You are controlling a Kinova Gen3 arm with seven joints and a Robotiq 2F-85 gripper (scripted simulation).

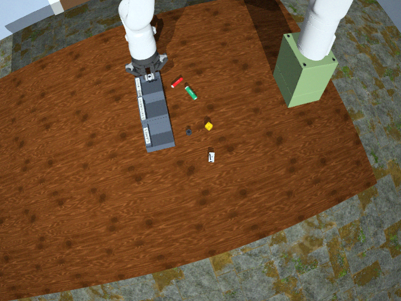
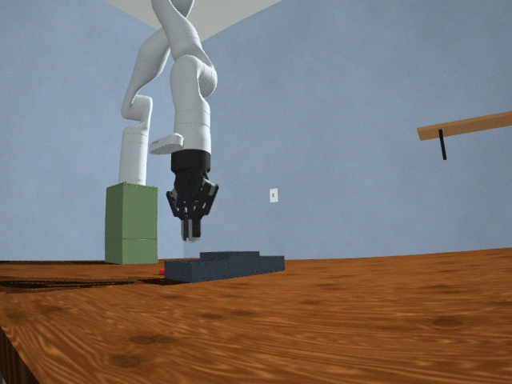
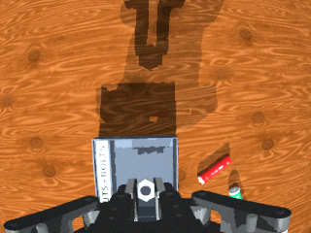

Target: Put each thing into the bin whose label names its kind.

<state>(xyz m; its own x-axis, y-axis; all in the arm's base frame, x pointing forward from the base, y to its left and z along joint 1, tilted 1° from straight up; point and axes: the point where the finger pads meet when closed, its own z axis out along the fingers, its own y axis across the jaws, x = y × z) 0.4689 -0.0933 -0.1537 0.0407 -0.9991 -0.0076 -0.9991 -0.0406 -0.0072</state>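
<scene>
Right now the dark nut is 18 cm to the left of my hand, 8 cm below it and 8 cm behind it. The rest, counted from my hand: red marker: 8 cm below, 8 cm behind; green marker: 12 cm behind, 8 cm below, 5 cm to the left; metal nut: 2 cm below.
</scene>
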